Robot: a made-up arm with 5 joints. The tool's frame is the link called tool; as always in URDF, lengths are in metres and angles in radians. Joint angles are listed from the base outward.
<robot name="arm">
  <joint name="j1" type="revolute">
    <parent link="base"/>
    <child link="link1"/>
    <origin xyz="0 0 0.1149"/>
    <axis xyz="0 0 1"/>
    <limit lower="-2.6" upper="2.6"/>
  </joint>
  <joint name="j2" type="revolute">
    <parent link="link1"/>
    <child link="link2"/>
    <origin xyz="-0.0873 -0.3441 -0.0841"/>
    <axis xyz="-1 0 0"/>
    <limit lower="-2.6" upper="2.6"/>
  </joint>
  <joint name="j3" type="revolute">
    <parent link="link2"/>
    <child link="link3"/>
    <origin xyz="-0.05 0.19 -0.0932"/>
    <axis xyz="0 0 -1"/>
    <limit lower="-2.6" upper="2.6"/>
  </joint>
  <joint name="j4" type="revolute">
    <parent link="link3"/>
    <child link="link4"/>
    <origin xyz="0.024 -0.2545 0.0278"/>
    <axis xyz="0 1 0"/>
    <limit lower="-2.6" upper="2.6"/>
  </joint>
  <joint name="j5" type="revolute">
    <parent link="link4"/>
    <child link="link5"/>
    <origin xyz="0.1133 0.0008 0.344"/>
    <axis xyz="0 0 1"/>
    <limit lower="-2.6" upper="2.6"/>
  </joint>
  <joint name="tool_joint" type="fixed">
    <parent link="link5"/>
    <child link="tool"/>
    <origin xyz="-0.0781 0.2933 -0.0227"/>
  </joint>
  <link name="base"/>
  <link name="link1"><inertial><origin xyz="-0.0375 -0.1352 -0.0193"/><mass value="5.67"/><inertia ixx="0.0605" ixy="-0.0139" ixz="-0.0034" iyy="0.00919" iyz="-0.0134" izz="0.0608"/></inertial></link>
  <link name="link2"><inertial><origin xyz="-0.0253 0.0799 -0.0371"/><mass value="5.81"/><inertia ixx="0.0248" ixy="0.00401" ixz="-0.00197" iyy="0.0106" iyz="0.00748" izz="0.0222"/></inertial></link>
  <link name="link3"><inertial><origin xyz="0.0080 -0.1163 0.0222"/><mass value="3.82"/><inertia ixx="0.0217" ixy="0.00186" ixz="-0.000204" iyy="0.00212" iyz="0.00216" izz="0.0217"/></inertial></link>
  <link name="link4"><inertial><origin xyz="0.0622 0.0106 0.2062"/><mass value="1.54"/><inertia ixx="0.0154" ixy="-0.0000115" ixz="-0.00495" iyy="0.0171" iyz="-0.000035" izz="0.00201"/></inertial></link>
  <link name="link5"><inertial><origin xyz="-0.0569 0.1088 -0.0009"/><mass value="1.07"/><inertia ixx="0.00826" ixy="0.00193" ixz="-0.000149" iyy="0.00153" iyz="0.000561" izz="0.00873"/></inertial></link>
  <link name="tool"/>
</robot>
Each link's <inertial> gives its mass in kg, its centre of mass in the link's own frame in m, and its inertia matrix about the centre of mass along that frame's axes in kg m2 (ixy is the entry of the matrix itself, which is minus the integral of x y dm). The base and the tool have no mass. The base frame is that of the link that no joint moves.
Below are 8 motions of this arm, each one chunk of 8 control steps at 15 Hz.
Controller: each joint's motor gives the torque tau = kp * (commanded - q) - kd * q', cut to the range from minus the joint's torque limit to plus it. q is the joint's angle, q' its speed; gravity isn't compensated. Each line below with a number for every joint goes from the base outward.
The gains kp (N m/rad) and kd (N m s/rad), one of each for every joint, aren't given. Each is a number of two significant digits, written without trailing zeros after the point. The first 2 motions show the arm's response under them.
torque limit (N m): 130 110 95 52 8.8
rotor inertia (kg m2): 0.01 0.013 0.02 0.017 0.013
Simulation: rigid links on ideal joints. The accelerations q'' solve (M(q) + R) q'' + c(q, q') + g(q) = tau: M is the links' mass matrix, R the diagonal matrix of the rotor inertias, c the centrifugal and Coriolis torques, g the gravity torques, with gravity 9.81 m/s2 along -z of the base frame. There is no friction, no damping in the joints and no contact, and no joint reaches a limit. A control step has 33 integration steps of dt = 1/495 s. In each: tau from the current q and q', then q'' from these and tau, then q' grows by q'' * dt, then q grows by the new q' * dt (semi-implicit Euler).
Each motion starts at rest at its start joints. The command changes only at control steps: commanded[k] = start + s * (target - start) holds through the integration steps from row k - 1 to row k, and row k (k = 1, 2, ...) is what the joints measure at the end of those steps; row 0 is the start. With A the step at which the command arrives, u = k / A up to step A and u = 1 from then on. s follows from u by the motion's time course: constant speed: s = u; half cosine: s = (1 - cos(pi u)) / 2; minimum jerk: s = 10 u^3 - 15 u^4 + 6 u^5; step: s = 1 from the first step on.
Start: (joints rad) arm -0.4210 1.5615 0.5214 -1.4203 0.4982
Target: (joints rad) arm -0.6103 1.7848 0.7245 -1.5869 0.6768
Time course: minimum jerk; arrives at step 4
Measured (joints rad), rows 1 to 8:
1: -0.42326 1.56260 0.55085 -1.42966 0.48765
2: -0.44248 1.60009 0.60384 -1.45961 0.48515
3: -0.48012 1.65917 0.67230 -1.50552 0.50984
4: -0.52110 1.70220 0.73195 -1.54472 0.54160
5: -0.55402 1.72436 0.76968 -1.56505 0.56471
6: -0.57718 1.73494 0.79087 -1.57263 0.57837
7: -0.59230 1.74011 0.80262 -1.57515 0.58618
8: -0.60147 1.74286 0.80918 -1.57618 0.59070
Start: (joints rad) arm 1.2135 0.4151 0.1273 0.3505 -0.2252
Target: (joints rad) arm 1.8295 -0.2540 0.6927 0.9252 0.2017
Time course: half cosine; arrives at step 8
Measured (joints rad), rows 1 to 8:
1: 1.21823 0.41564 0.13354 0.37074 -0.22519
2: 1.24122 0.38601 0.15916 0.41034 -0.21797
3: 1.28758 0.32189 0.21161 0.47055 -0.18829
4: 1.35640 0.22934 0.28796 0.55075 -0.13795
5: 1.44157 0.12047 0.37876 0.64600 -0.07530
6: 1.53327 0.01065 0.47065 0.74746 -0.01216
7: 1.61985 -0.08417 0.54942 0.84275 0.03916
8: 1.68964 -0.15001 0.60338 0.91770 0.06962
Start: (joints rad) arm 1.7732 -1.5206 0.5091 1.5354 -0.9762
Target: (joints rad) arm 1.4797 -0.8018 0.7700 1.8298 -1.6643
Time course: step
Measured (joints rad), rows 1 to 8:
1: 1.71637 -1.22246 0.54638 1.65869 -1.14618
2: 1.63509 -1.00590 0.64121 1.73179 -1.41257
3: 1.57526 -0.88222 0.70763 1.77595 -1.58618
4: 1.53720 -0.81689 0.74147 1.80509 -1.67839
5: 1.51421 -0.78369 0.75573 1.82459 -1.72067
6: 1.50054 -0.76689 0.76041 1.83680 -1.73745
7: 1.49243 -0.75824 0.76104 1.84388 -1.74283
8: 1.48758 -0.75368 0.76027 1.84775 -1.74371

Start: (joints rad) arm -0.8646 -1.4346 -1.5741 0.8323 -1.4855
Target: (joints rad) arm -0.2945 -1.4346 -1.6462 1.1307 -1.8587
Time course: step
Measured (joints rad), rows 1 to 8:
1: -0.73427 -1.44457 -1.59317 0.90250 -1.54561
2: -0.58439 -1.43503 -1.57761 0.98310 -1.65227
3: -0.47985 -1.41650 -1.55862 1.04700 -1.74439
4: -0.41229 -1.39866 -1.54939 1.09438 -1.80239
5: -0.36943 -1.38600 -1.54763 1.12593 -1.83279
6: -0.34230 -1.37907 -1.54931 1.14430 -1.84685
7: -0.32509 -1.37642 -1.55192 1.15340 -1.85269
8: -0.31415 -1.37623 -1.55436 1.15693 -1.85476

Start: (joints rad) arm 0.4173 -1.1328 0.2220 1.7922 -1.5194
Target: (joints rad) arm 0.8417 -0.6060 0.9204 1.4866 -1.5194
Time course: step
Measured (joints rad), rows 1 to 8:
1: 0.54210 -0.92013 0.44954 1.72560 -1.45713
2: 0.63866 -0.74679 0.65557 1.65077 -1.58726
3: 0.70114 -0.65364 0.77288 1.59473 -1.64854
4: 0.74535 -0.60696 0.83351 1.56207 -1.65495
5: 0.77703 -0.58449 0.86417 1.54716 -1.64230
6: 0.79918 -0.57398 0.88020 1.54210 -1.62767
7: 0.81416 -0.56913 0.88927 1.54144 -1.61642
8: 0.82402 -0.56688 0.89488 1.54231 -1.60901

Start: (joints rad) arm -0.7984 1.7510 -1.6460 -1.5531 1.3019
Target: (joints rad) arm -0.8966 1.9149 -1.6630 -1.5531 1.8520
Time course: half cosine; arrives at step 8
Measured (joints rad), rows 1 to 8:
1: -0.80002 1.74000 -1.67248 -1.54420 1.30262
2: -0.80328 1.73882 -1.70201 -1.53591 1.33578
3: -0.80947 1.74988 -1.72190 -1.53004 1.39229
4: -0.81948 1.76985 -1.73484 -1.52580 1.46708
5: -0.83270 1.79468 -1.74370 -1.52235 1.55413
6: -0.84757 1.82013 -1.75011 -1.51911 1.64418
7: -0.86207 1.84208 -1.75484 -1.51583 1.72605
8: -0.87416 1.85709 -1.75816 -1.51261 1.78875

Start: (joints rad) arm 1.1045 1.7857 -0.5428 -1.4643 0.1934
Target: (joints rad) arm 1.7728 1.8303 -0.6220 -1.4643 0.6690
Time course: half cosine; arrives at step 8
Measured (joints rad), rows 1 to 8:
1: 1.10939 1.77528 -0.54247 -1.45348 0.17521
2: 1.12853 1.77156 -0.54251 -1.44157 0.16546
3: 1.17149 1.77304 -0.54491 -1.43320 0.18245
4: 1.24117 1.77796 -0.55177 -1.42930 0.22607
5: 1.33307 1.78472 -0.56352 -1.42960 0.29006
6: 1.43683 1.79169 -0.57930 -1.43285 0.36422
7: 1.53869 1.79742 -0.59739 -1.43716 0.43655
8: 1.62424 1.80087 -0.61540 -1.44070 0.49557

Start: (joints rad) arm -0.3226 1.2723 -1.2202 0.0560 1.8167
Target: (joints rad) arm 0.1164 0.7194 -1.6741 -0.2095 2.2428
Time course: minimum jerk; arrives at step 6
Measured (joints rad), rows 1 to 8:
1: -0.32017 1.26876 -1.25066 0.07170 1.82052
2: -0.29986 1.23551 -1.31093 0.08482 1.86537
3: -0.24812 1.15349 -1.39983 0.06830 1.94903
4: -0.16733 1.03988 -1.50434 0.02553 2.05590
5: -0.07944 0.93201 -1.59773 -0.02514 2.15709
6: -0.00983 0.85972 -1.65934 -0.06585 2.22804
7: 0.03599 0.82137 -1.69436 -0.09303 2.26845
8: 0.06488 0.80314 -1.71413 -0.11002 2.28993

